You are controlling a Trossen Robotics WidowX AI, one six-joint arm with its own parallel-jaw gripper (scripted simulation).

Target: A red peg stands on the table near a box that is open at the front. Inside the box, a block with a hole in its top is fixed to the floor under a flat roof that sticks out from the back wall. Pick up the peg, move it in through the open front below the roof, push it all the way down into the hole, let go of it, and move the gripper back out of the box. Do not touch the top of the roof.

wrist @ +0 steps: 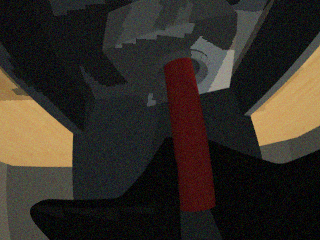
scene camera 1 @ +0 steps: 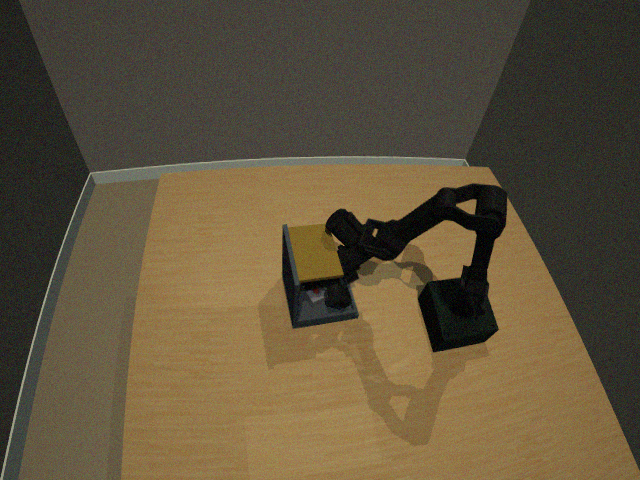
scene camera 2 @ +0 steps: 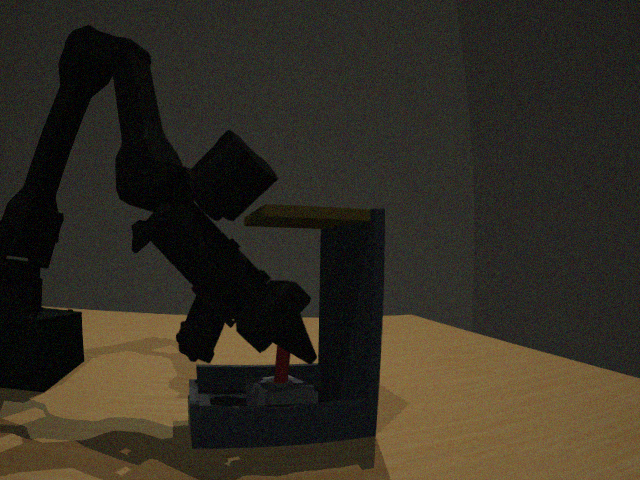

Observation:
I see my gripper, a red peg and a back wall.
My gripper is seen too in the wrist view and in scene camera 1.

